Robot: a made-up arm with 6 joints. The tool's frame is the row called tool.
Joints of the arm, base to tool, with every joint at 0 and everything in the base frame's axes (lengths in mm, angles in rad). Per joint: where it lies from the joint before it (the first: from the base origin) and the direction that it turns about. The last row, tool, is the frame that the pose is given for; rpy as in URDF.
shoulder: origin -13 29 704 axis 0 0 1
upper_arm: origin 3 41 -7 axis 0 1 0
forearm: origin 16 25 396 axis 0 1 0
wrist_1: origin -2 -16 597 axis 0 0 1
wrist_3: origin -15 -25 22 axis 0 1 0
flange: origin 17 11 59 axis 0 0 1
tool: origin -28 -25 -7 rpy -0.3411 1.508 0.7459
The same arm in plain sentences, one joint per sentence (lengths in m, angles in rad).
The arm has six revolute joints in a row. What follows holds with every joint at zero, and every direction is one of the base frame's. Joint 1 sits 0.0130 m along -x and 0.0290 m along +y and 0.7040 m along +z from the base frame's origin and turns about +z. Joint 2 sits 0.0030 m along +x and 0.0410 m along +y and 0.0070 m along -z from joint 1 and turns about +y. Joint 3 sits 0.0160 m along +x and 0.0250 m along +y and 0.3960 m along +z from joint 2 and turns about +y. Joint 4 sits 0.0020 m along -x and 0.0160 m along -y and 0.5970 m along +z from joint 3 and turns about +z. Joint 5 sits 0.0150 m along -x and 0.0250 m along -y and 0.0220 m along +z from joint 4 and turns about +y. Joint 6 sits 0.0170 m along +x and 0.0110 m along +y and 0.0590 m along +z from joint 5 and turns about +z. The tool frame, which is the frame that the pose is given for, sits 0.0280 m along -x and 0.0250 m along -y and 0.0070 m along -z from joint 6; its axes are the base frame's turned by roll -0.3411, pitch 1.5080 and yaw 0.7459 rad (as in URDF: about the fixed x, then y, then z).
